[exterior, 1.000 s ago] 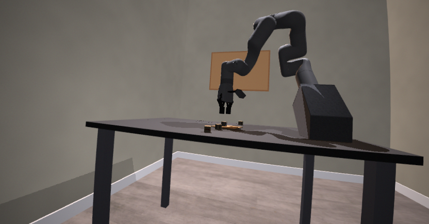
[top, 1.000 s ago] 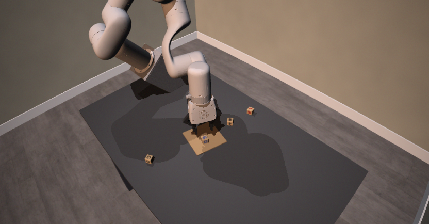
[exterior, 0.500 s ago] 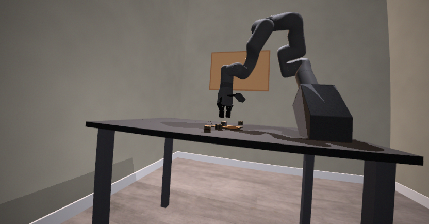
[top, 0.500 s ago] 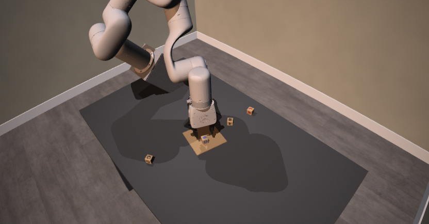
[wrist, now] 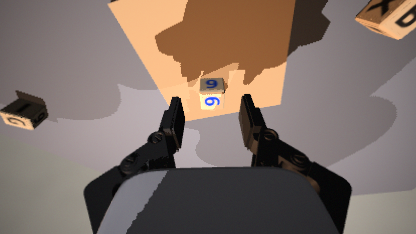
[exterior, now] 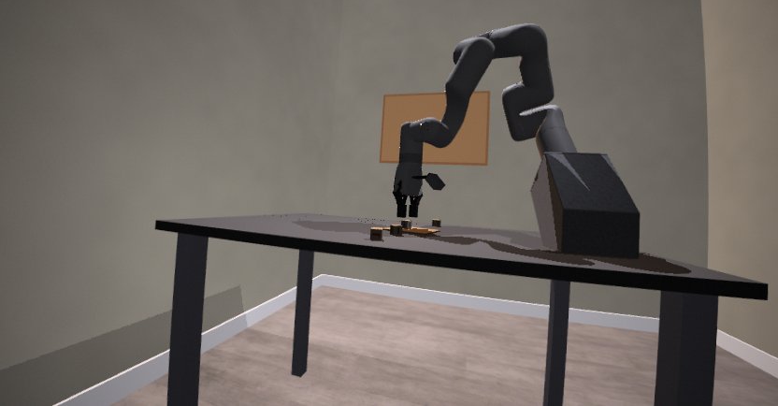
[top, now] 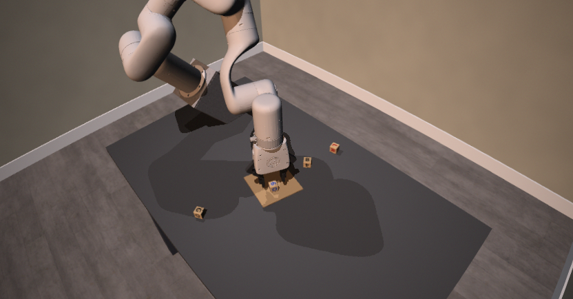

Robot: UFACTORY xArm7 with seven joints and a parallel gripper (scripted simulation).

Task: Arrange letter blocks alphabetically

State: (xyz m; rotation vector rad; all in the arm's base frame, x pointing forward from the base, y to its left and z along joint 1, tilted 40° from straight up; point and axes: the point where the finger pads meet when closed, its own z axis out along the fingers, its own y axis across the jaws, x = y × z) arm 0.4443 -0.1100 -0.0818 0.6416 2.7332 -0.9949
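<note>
The tan mat is 5 cm below my hand, 2 cm to the left of it and 2 cm behind it.
</note>
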